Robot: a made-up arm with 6 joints. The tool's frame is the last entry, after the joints.
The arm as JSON. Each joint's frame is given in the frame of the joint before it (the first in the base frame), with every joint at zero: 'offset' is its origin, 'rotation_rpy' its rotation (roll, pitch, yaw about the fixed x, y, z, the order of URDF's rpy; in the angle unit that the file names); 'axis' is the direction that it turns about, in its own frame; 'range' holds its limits. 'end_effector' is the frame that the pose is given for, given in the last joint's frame.
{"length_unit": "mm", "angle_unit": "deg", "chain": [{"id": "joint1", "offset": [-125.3, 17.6, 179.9], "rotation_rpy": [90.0, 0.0, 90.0], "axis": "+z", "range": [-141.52, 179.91]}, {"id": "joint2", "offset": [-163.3, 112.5, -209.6], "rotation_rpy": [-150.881, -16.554, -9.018], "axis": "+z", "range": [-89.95, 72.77]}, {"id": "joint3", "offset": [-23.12, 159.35, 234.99], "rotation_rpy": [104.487, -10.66, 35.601], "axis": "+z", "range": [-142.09, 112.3]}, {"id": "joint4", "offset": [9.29, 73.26, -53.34], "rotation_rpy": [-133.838, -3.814, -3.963], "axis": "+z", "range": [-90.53, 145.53]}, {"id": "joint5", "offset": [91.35, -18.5, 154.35], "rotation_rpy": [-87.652, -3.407, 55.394], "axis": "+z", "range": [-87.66, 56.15]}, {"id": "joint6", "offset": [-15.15, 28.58, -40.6], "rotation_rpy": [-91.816, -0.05, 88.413], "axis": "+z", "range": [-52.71, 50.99]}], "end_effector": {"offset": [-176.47, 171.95, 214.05], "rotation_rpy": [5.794, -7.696, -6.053]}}
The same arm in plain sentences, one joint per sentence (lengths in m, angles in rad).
The arm has six revolute joints in a row. What follows holds with every joint at zero, and every direction is one of the base frame's.
Joint 1 is mounted 0.1253 m along -x and 0.0176 m along +y and 0.1799 m along +z from the base frame's origin and turns about +x, from -2.4700 to 3.1400 rad.
Joint 2 is mounted 0.2096 m along -x and 0.1633 m along -y and 0.1125 m along +z from joint 1 and turns about the direction (-0.837401, 0.3221, 0.441601), from -1.5699 to 1.2701 rad.
Joint 3 is mounted 0.2777 m along -x and 0.0538 m along +y and 0.0337 m along -z from joint 2 and turns about the direction (0.731826, 0.490018, 0.473617), from -2.4799 to 1.9600 rad.
Joint 4 is mounted 0.0887 m along -x and 0.0039 m along +y and 0.0204 m along +z from joint 3 and turns about the direction (-0.992347, -0.040902, 0.116506), from -1.5800 to 2.5400 rad.
Joint 5 is mounted 0.1609 m along -x and 0.0794 m along +y and 0.0178 m along -z from joint 4 and turns about -y, from -1.5300 to 0.9800 rad.
Joint 6 is mounted 0.0308 m along +x and 0.0406 m along +y and 0.0099 m along +z from joint 5 and turns about the direction (0.20259, 0.031698, 0.978751), from -0.9200 to 0.8899 rad.
The tool frame, which is the frame that the pose is given for, is mounted 0.1304 m along -x and 0.1788 m along +y and 0.2399 m along +z from joint 6; its axes are the base frame's turned by roll 0.0486, pitch 0.0654 and yaw -0.1015 rad (as in URDF: about the fixed x, then y, then z).

